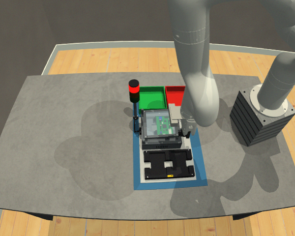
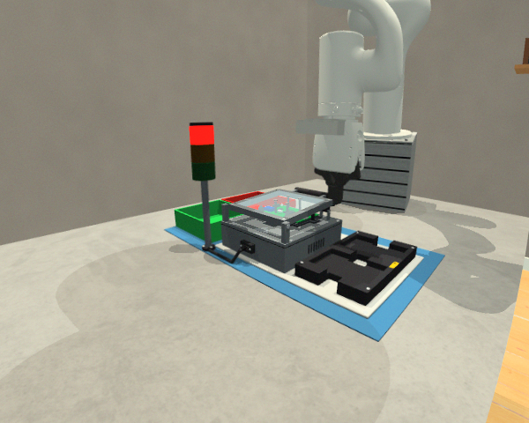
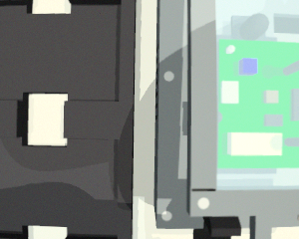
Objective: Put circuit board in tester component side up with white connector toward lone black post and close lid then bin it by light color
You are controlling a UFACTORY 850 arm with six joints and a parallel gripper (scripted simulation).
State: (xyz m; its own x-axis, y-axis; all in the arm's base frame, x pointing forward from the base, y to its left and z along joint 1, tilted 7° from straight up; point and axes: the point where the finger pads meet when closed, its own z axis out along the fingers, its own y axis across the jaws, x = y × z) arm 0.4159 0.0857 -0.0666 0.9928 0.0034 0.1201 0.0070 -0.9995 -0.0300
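Now: the black latch block 2 cm ahead of my hand, 1 cm to the right of it and 2 cm below it. From my hand the other things lie so: tester bed: 9 cm ahead, 6 cm to the right, 4 cm below; then tester lid: 8 cm ahead, 6 cm to the right, 1 cm below; then green circuit board: 8 cm ahead, 6 cm to the right, 3 cm below.
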